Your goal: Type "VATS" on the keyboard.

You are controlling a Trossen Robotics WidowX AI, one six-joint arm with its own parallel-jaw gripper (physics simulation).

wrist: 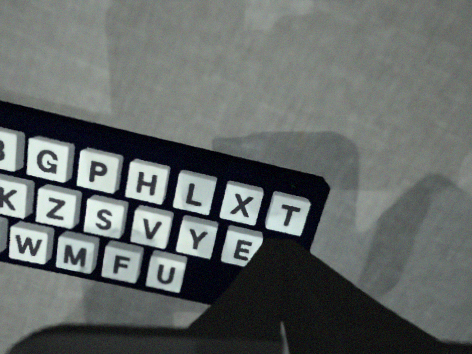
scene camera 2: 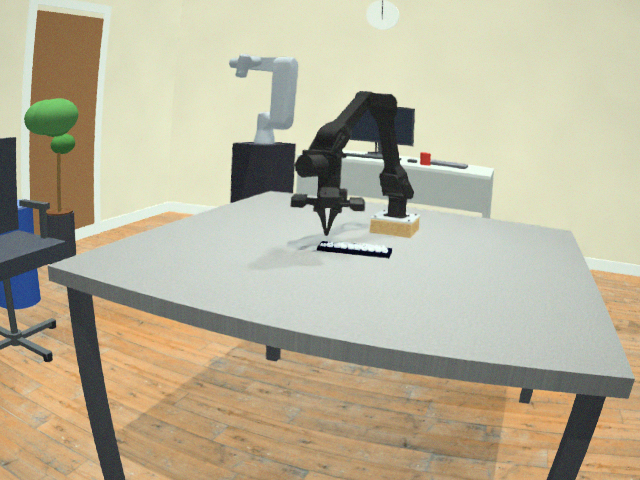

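Seen in the pictures: gripper, fingertip midpoint: (wrist: 277, 252) (scene camera 2: 326, 235); arm's base, origin of the base link: (scene camera 2: 396, 215).
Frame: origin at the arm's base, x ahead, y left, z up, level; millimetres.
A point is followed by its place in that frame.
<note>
A dark keyboard (scene camera 2: 361, 253) @[x 324, y 54, z -43 mm] (wrist: 200, 159) @[x 344, y -9, z -37 mm] with white letter keys lies flat on the grey table. In the wrist view the T key (wrist: 288, 214) @[x 345, y -47, z -32 mm] is at the right end of the top row; the V key (wrist: 152, 227) @[x 313, y -7, z -32 mm] and S key (wrist: 105, 218) @[x 307, y 9, z -32 mm] are in the row below. The A key does not show in the wrist view. My gripper (scene camera 2: 326, 234) @[x 339, y -44, z -10 mm] (wrist: 277, 252) @[x 339, y -44, z -10 mm] is shut and empty, pointing down above the keyboard's left end in the scene view. In the wrist view its tips appear just below the T key, covering part of the E key (wrist: 242, 250) @[x 323, y -41, z -32 mm].
The grey table (scene camera 2: 439, 299) @[x 516, y 345, z -48 mm] carries my arm's wooden base block (scene camera 2: 393, 226) @[x 63, y 20, z -20 mm] behind the keyboard. Beyond the table stand a white desk (scene camera 2: 465, 186) with a monitor and red object, and a grey robot arm (scene camera 2: 284, 93) on a dark pedestal. A chair (scene camera 2: 28, 248) stands at left.
</note>
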